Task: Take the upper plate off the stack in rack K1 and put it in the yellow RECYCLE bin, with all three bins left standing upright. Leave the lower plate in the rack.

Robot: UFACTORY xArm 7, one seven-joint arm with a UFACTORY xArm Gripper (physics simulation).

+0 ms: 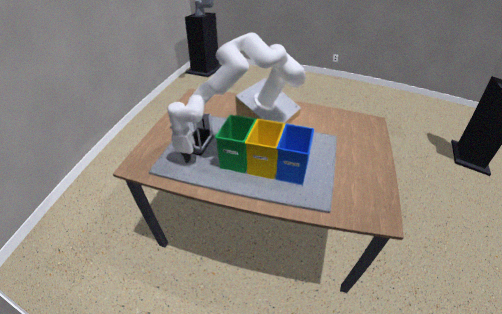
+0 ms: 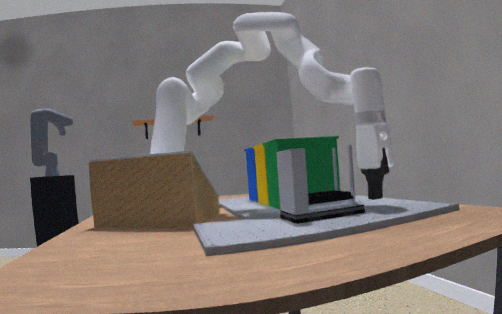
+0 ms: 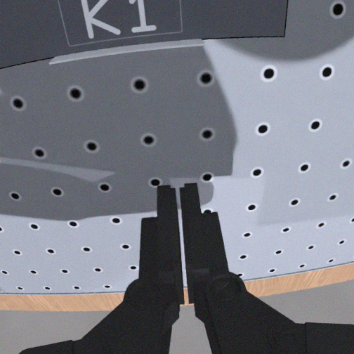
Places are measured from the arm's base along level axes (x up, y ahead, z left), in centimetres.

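Pixels of known places: gripper, fingertip midpoint: [image 1: 188,160] [image 2: 375,198]; arm's base, link origin: [image 1: 264,101] [image 2: 164,176].
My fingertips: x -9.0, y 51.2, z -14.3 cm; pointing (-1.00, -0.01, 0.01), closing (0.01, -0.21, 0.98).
For each thing: its top centre in the pictures, then the offset to it from my fingertips. Level surfaces: height alone.
- rack K1, top centre: [image 2: 318,148] [image 1: 195,121] dx +12.6, dy -14.2, dz -4.2 cm
- Black plate material, top centre: [image 2: 317,194] [image 1: 199,135] dx +3.0, dy -15.2, dz -4.4 cm
- yellow RECYCLE bin, top centre: [image 2: 285,143] [image 1: 266,132] dx +16.2, dy -16.9, dz +32.2 cm
- green bin, top centre: [image 2: 299,139] [image 1: 236,127] dx +16.2, dy -14.2, dz +19.3 cm
- blue bin, top centre: [image 2: 273,146] [image 1: 296,137] dx +16.2, dy -19.6, dz +45.0 cm
- grey pegboard, surface height: dx -1.7 cm
- wooden table, surface height: dx -3.0 cm
My gripper [image 1: 187,159] [image 2: 375,197] [image 3: 178,206] is shut with nothing between its fingers. It points down, low over the pegboard, just outside the label end of rack K1 [image 2: 292,182] [image 3: 235,20]. The rack has a tall grey panel at one end and thin posts at the other. Black plate material [image 2: 330,197] lies low inside the rack; I cannot tell the upper plate from the lower one. The yellow RECYCLE bin [image 1: 262,161] [image 2: 260,175] stands upright between the green bin [image 1: 233,155] [image 2: 322,162] and the blue bin [image 1: 291,169] [image 2: 251,175], both upright.
The grey pegboard [image 1: 317,195] [image 2: 240,241] [image 3: 300,150] lies on the wooden table [image 1: 367,175] [image 2: 150,270]. The green bin is the nearest bin to the rack. The arm's base block [image 1: 245,107] [image 2: 145,195] stands behind the board. The rack's posts [image 2: 351,172] rise close beside the gripper.
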